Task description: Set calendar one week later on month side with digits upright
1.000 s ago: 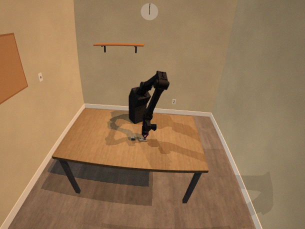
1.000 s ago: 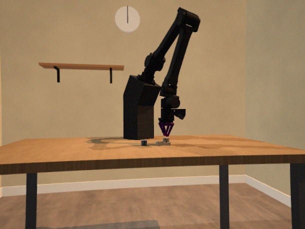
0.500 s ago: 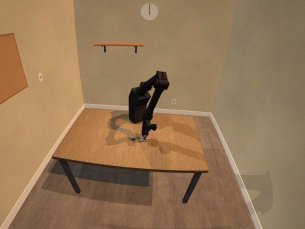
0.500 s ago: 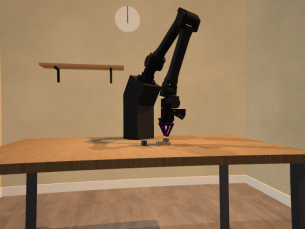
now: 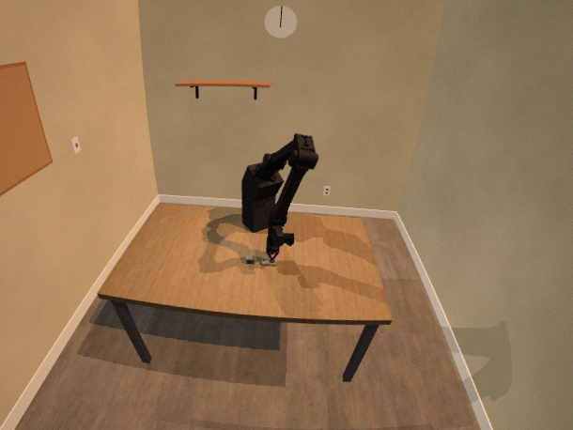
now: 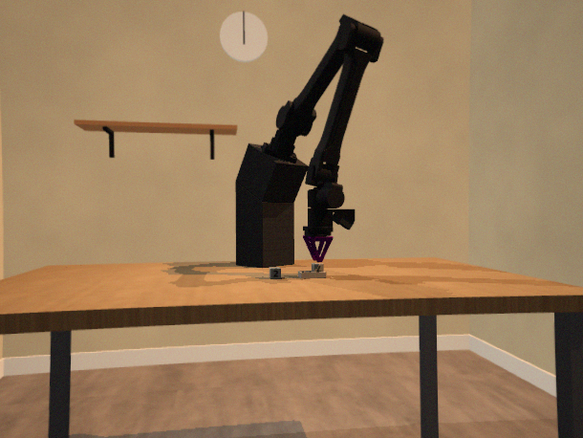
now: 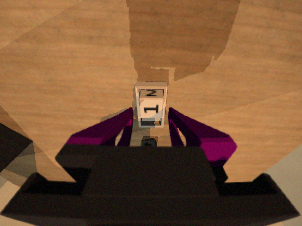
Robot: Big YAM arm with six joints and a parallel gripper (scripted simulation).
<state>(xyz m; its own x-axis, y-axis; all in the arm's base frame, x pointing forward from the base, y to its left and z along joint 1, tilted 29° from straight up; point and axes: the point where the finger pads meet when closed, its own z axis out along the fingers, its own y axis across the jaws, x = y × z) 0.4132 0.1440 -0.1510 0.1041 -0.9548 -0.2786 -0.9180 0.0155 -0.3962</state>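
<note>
Now: the tray 4 cm below my hand and 2 cm to the right of it.
</note>
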